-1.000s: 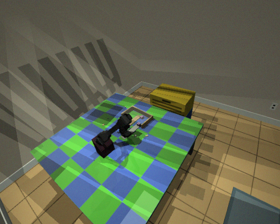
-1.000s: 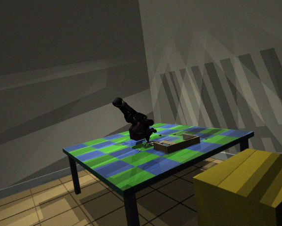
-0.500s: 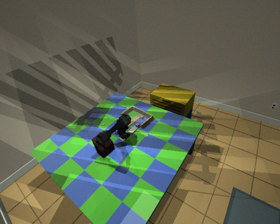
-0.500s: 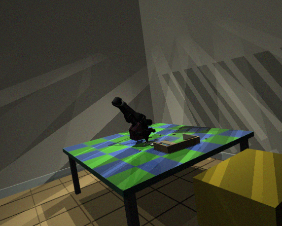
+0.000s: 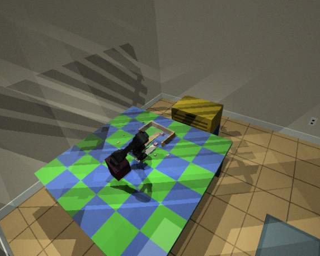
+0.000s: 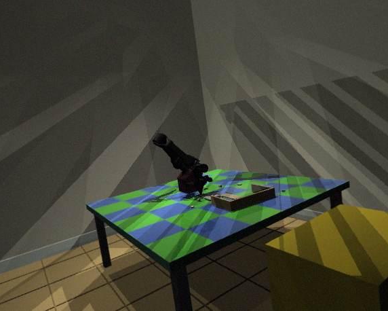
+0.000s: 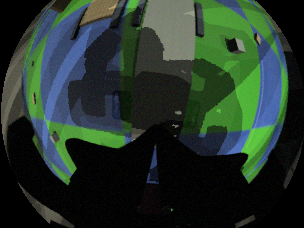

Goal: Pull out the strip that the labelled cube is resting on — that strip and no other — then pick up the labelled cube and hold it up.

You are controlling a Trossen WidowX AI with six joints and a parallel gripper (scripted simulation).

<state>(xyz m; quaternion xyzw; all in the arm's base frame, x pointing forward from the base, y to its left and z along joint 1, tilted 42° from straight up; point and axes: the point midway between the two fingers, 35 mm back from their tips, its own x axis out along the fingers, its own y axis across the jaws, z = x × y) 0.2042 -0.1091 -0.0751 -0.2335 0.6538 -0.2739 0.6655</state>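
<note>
My gripper tip is 100 mm short of the strip.
</note>
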